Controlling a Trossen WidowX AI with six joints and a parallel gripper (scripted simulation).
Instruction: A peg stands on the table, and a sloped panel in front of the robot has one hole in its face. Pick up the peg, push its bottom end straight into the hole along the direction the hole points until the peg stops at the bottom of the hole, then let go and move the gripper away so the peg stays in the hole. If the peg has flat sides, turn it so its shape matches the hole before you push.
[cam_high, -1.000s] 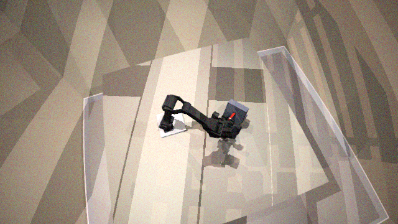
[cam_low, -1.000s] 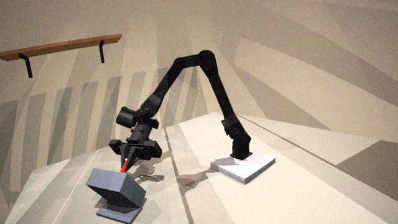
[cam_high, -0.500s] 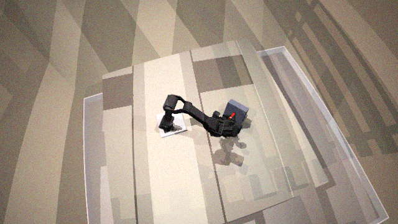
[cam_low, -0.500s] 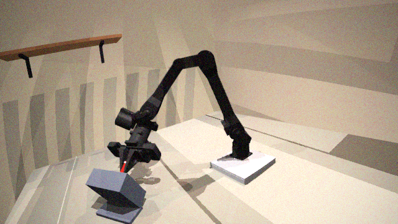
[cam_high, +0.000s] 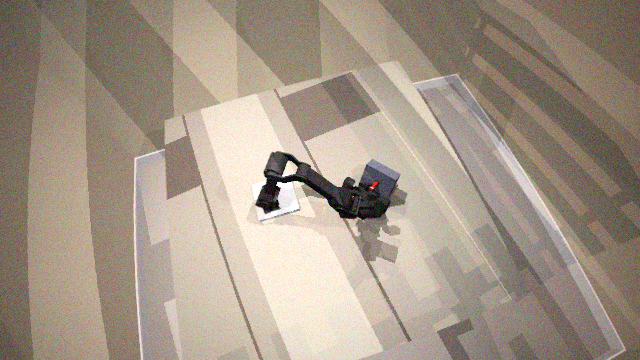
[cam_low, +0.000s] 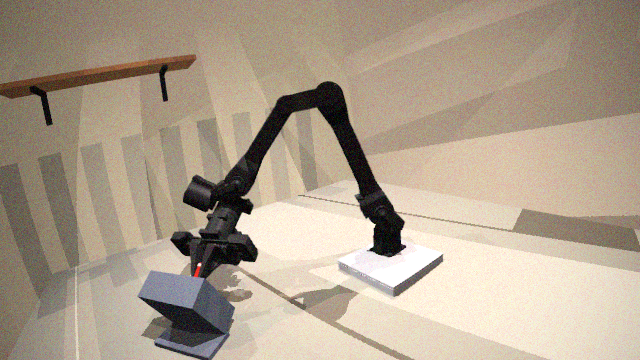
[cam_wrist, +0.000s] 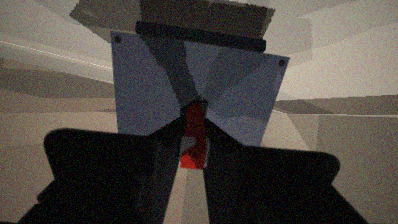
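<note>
The red peg is 10 mm to the right of my gripper tip, 10 mm behind it and 10 mm above it. The rest, counted from my gripper tip: blue-grey sloped panel 30 mm ahead, 20 mm to the left, 20 mm below.
</note>
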